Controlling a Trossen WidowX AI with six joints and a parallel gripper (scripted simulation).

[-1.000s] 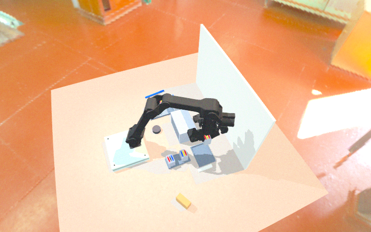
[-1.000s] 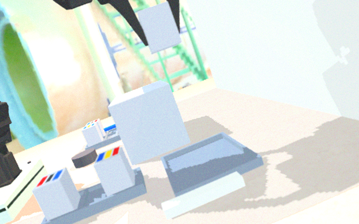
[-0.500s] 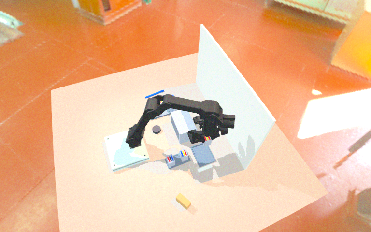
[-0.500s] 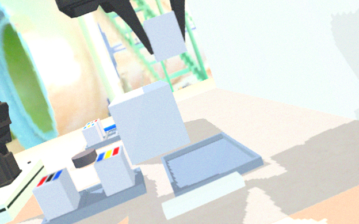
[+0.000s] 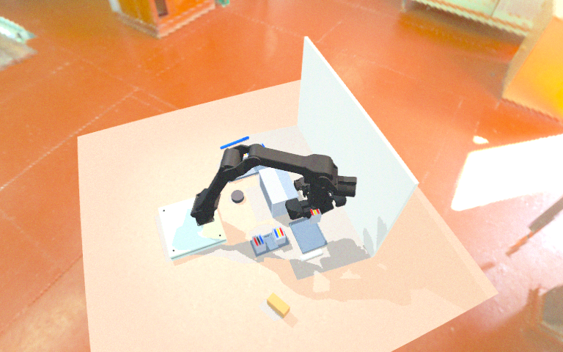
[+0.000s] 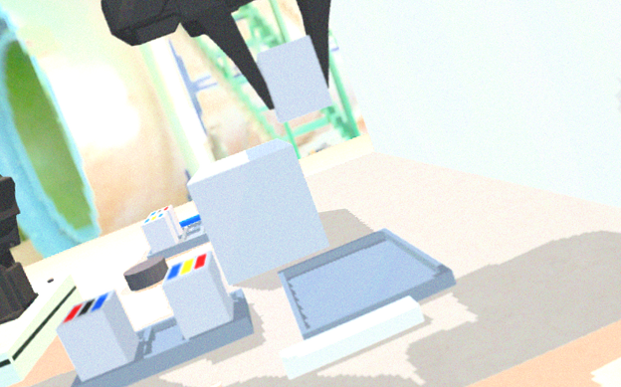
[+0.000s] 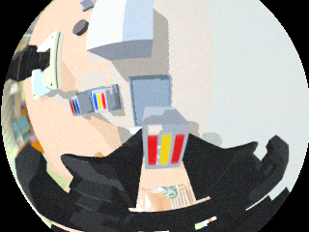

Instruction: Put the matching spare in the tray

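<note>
The grey tray is 13 cm below my gripper tip and 1 cm behind it. Round my gripper tip: rack (15 cm behind, 13 cm below, 2 cm to the left); then mounted unit (20 cm to the left, 8 cm below, 5 cm behind); then white strip (13 cm below, 8 cm to the right, 3 cm behind).
</note>
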